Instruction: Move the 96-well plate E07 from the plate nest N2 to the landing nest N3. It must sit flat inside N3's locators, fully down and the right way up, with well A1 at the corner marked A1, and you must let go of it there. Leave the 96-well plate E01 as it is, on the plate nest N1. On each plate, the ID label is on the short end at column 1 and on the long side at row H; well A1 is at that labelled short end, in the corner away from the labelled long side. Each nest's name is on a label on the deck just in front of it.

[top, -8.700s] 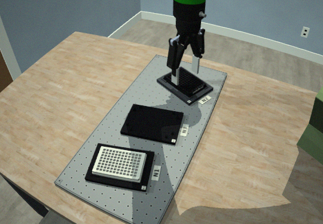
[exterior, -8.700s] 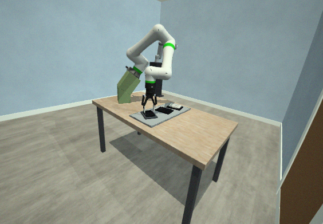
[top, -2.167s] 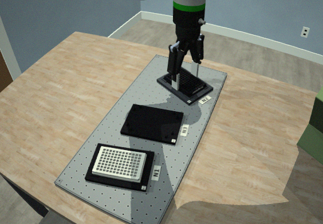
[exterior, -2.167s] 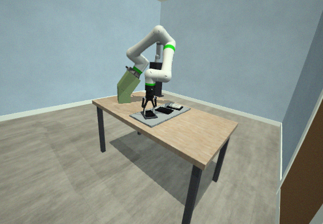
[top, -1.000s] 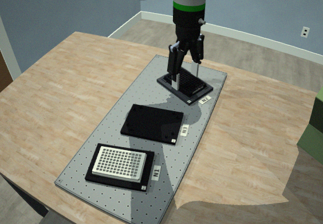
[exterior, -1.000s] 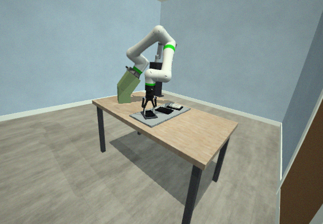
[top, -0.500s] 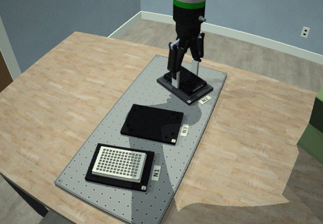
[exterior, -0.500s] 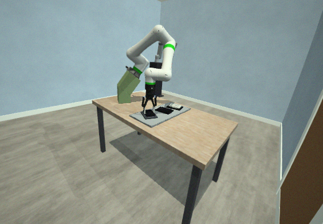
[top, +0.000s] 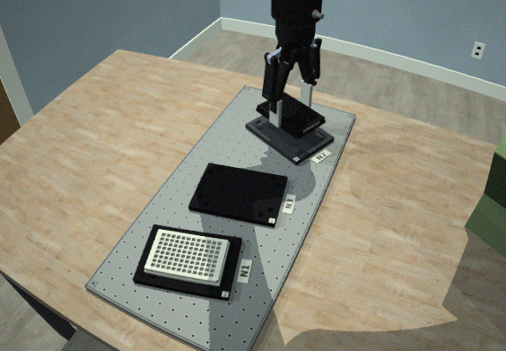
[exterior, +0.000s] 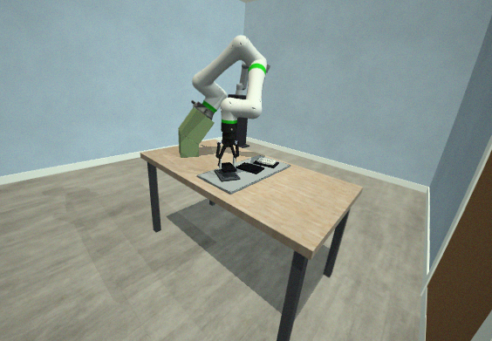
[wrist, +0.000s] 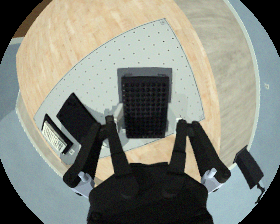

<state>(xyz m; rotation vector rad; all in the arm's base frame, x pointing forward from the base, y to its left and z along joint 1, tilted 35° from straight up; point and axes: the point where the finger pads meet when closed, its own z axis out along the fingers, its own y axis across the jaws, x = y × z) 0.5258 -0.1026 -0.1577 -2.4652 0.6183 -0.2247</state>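
Right now my hand is 210 mm to the right of the black landing nest N3, 70 mm above it and 20 mm short of it. From my hand the other things lie so: black 96-well plate E07: 20 mm below; then plate nest N2: 70 mm below; then label N2: 90 mm behind, 80 mm below, 40 mm to the left.
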